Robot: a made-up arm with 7 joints.
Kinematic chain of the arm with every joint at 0, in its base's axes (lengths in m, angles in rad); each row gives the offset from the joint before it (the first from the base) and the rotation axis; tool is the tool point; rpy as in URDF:
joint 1: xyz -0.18 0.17 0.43 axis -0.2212 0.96 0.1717
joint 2: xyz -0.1 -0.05 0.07 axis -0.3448 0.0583 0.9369
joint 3: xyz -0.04 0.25 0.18 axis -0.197 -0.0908 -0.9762
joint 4: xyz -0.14 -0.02 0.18 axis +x
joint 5: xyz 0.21 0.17 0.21 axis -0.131 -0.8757 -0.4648
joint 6: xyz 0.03 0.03 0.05 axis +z
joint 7: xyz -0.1 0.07 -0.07 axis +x
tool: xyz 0.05 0 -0.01 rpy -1.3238 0.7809 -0.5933
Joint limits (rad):
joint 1: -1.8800..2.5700
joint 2: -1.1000..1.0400
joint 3: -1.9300..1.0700
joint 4: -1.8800..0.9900
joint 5: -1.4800..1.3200
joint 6: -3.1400..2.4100
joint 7: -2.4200..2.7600
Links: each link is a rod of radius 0.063 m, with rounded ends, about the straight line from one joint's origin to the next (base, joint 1, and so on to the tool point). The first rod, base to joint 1, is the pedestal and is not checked.
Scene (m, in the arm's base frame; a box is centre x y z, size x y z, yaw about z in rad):
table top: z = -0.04
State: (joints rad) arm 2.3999 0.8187 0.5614 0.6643 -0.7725 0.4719 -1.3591
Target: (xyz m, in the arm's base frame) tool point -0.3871 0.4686 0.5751
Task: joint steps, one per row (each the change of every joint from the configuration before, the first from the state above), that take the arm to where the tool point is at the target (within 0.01 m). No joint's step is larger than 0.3 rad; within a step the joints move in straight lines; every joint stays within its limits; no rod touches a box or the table.
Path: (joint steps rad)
1: -0.2657 0.0111 0.0727 -0.2976 0.0240 -0.0982 0.0004
2: -0.2657 0.0110 0.0726 -0.2976 0.0239 -0.0982 0.0005
3: -0.2657 0.0111 0.0727 -0.2976 0.0240 -0.0981 0.0004
4: -0.2657 0.0111 0.0726 -0.2976 0.0239 -0.0982 0.0004
5: -0.2657 0.0110 0.0727 -0.2976 0.0240 -0.0982 0.0005
6: -0.2657 0.0111 0.0726 -0.2977 0.0239 -0.0982 0.0004
7: -0.2657 0.0111 0.0727 -0.2976 0.0240 -0.0982 0.0004

